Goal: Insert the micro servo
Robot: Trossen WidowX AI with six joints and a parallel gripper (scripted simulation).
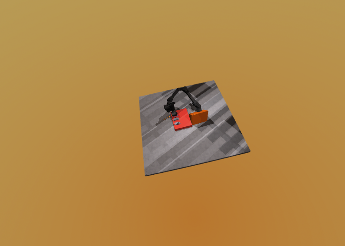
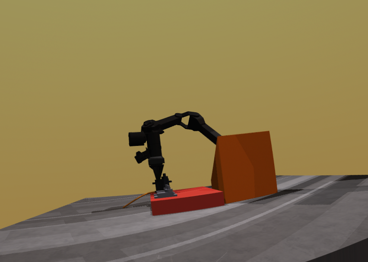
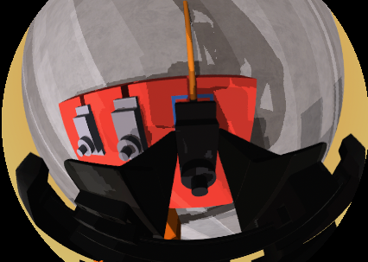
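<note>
Right now my gripper tip is 130 mm past the deck, 60 mm to the right of it and 70 mm above it.
</note>
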